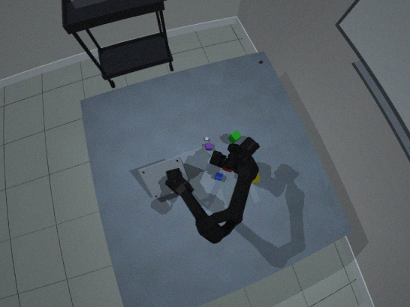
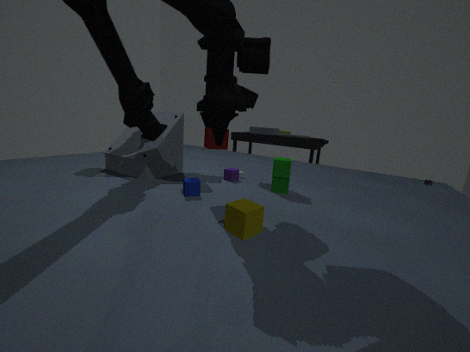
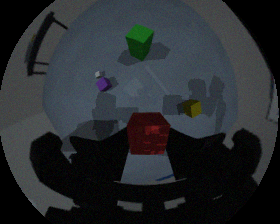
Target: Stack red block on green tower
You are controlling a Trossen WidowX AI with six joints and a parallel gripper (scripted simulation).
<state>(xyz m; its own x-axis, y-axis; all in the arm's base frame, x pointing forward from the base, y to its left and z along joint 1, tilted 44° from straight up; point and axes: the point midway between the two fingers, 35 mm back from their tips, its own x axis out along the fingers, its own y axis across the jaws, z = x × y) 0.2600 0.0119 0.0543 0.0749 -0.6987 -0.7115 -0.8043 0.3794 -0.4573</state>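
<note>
Now: the blue block 4 cm behind my gripper tip, 3 cm to the right of it and 10 cm below it. Also, from my gripper tip: small purple block 5 cm behind, 15 cm to the left, 10 cm below; then red block 1 cm above; then yellow block 14 cm ahead, 10 cm to the right, 10 cm below.
</note>
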